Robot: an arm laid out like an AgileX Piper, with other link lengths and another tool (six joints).
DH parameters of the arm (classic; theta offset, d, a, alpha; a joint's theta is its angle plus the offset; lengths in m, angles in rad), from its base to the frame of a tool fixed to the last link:
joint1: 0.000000 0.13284 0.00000 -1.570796
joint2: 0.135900 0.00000 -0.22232 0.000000
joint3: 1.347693 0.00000 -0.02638 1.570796
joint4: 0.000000 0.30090 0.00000 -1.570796
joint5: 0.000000 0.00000 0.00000 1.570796
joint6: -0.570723 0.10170 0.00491 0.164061
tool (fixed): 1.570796 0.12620 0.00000 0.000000
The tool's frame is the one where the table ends.
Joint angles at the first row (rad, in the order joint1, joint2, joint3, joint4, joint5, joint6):
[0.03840, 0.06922, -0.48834, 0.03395, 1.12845, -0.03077]
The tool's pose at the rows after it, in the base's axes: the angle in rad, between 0 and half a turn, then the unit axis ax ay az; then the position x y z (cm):
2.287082 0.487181 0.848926 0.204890 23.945 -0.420 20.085
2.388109 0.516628 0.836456 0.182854 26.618 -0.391 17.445
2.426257 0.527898 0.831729 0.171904 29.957 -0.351 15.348
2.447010 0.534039 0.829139 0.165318 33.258 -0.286 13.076
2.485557 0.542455 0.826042 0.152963 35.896 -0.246 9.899
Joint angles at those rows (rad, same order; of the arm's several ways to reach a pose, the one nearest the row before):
[0.03844, 0.23088, -0.50989, 0.03391, 1.08332, 0.01183]
[0.03842, 0.45720, -0.54816, 0.03393, 0.99611, 0.07816]
[0.03839, 0.67540, -0.59366, 0.03308, 0.86428, 0.10070]
[0.03841, 0.88277, -0.64460, 0.03397, 0.73084, 0.11074]
[0.03841, 1.08604, -0.69744, 0.03479, 0.62380, 0.12754]

